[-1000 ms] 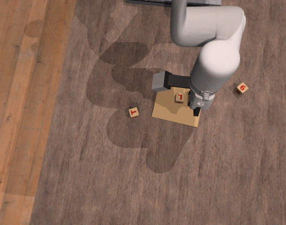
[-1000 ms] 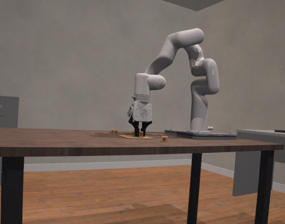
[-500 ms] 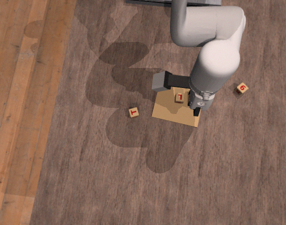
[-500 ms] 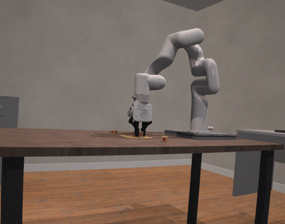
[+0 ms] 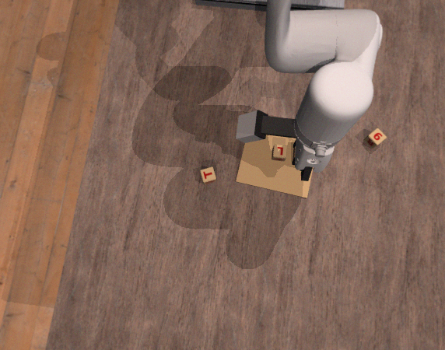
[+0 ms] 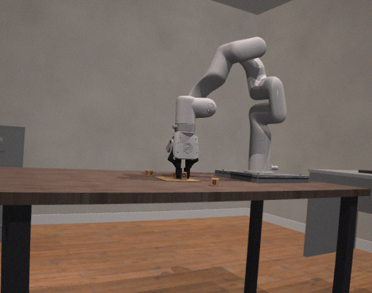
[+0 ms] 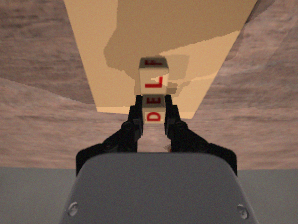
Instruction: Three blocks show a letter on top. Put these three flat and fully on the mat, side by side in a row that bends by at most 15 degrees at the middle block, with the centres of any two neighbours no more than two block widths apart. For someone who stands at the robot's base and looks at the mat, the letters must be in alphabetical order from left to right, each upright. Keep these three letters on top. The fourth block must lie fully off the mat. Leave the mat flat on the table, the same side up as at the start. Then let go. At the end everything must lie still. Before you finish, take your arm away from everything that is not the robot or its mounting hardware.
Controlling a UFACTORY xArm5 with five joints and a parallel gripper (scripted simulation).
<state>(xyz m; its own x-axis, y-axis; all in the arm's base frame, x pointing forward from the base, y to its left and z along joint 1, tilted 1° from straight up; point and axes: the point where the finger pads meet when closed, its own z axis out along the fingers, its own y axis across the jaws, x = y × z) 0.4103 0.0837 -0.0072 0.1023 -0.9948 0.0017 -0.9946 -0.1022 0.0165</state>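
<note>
Right now the tan mat is 4 cm to the right of my hand, 3 cm below it and 1 cm ahead of it.
</note>
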